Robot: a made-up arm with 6 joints.
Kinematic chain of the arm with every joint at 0, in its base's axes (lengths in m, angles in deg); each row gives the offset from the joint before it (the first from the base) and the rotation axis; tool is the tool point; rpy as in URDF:
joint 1: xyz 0 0.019 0.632 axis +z
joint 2: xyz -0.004 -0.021 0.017 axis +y
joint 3: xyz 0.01 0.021 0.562 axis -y
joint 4: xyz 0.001 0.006 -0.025 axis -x
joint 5: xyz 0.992 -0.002 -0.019 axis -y
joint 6: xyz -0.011 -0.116 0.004 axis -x
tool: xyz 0.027 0.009 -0.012 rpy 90 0 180
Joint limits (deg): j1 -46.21..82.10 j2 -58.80..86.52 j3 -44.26..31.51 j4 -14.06..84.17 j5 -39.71..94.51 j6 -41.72..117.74
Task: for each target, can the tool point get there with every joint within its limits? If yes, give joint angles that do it. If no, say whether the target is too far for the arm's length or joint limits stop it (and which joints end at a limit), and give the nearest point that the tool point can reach.
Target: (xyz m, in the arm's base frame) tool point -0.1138 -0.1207 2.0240
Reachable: yes | joints 36.05 -46.97 25.53 67.20 59.06 6.78
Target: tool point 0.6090 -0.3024 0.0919
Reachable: yes | joints -18.07 42.57 -31.56 32.61 -5.77 76.93
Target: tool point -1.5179 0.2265 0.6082
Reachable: no: joint limits stop it (at a limit: joint 2, joint 3, joint 4, joint 5) | nearest point -0.1974 0.0460 -0.0288 | short by 1.477 m
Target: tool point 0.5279 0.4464 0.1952
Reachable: yes | joints 47.59 30.31 -37.28 24.84 5.62 -8.07
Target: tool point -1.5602 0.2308 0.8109
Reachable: no: joint limits stop it (at a limit: joint 2, joint 3, joint 4, joint 5, joint 6) | nearest point -0.5864 0.0986 1.9382 | short by 1.496 m
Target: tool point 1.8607 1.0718 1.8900
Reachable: no: too far | nearest point 1.0762 0.6279 1.3678 | short by 1.042 m
